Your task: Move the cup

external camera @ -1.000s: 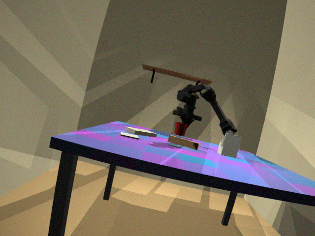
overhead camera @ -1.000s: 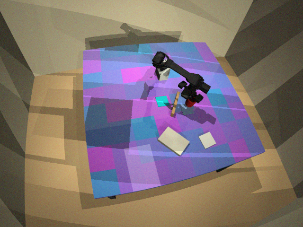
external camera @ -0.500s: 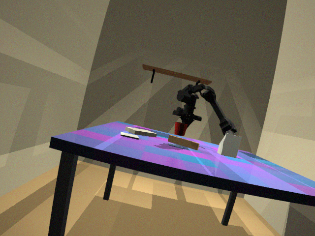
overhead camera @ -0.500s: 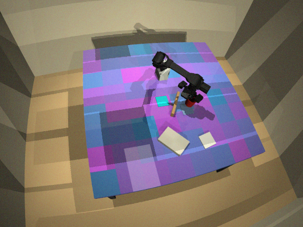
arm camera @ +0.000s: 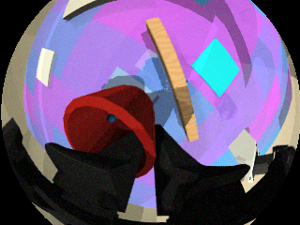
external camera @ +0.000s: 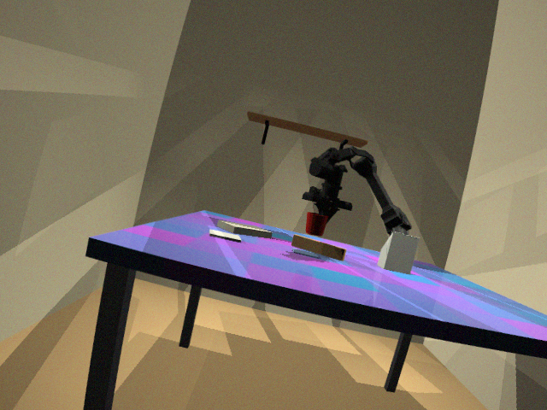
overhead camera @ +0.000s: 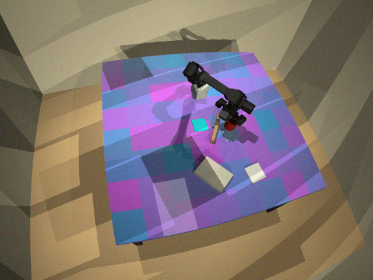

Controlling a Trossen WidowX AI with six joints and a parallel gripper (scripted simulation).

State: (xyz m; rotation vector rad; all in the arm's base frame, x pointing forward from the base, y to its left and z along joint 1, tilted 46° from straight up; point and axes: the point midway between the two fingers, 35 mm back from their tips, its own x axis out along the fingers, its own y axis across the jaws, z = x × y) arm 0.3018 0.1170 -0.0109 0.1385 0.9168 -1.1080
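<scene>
Right now my gripper tip is 13 cm to the left of the teal pad, 11 cm above it and 5 cm past it. Round my gripper tip: wooden bar 9 cm below, 5 cm to the right, 1 cm behind; then red cup 3 cm ahead, 2 cm to the left; then pale blue pad 11 cm below, 4 cm to the left, 4 cm ahead.
</scene>
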